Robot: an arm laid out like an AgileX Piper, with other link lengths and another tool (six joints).
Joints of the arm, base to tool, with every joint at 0 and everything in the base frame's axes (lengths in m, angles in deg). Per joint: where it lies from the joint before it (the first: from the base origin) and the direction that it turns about. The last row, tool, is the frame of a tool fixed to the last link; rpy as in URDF.
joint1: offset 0 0 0.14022 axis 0 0 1
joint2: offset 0 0 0 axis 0 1 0
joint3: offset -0.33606 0 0.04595 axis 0 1 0
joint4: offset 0.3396 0 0.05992 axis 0.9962 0 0.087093
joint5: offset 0 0 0 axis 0 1 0
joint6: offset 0.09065 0 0.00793 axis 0.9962 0 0.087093
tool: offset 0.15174 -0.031 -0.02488 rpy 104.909 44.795 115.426
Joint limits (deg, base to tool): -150..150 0..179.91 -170..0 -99.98..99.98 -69.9..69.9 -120..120
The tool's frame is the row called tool.
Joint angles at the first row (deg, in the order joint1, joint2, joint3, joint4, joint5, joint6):
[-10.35, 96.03, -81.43, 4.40, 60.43, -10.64]
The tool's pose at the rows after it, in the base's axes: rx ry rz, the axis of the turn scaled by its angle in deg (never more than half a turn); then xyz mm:
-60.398 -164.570 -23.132 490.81 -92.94 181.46
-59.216 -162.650 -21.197 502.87 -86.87 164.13
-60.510 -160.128 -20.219 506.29 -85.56 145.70
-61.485 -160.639 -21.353 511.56 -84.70 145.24
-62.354 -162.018 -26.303 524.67 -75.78 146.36
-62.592 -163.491 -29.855 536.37 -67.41 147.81
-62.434 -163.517 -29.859 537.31 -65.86 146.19
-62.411 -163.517 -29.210 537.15 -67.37 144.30
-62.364 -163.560 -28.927 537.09 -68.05 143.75
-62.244 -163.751 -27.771 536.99 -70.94 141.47
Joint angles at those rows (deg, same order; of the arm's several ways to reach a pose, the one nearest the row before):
[-8.22, 101.67, -85.25, 3.93, 60.61, -10.36]
[-7.07, 105.74, -88.15, 3.15, 61.94, -9.57]
[-6.78, 108.49, -89.13, 2.69, 62.34, -8.00]
[-6.78, 108.70, -89.32, 3.01, 61.27, -7.48]
[-6.71, 108.70, -89.36, 5.60, 58.44, -7.62]
[-6.34, 108.76, -89.43, 7.33, 55.97, -7.76]
[-6.16, 108.95, -89.42, 7.33, 55.79, -7.71]
[-6.16, 109.15, -89.43, 6.93, 55.79, -7.64]
[-6.16, 109.21, -89.43, 6.75, 55.79, -7.64]
[-6.16, 109.47, -89.42, 5.99, 55.74, -7.59]

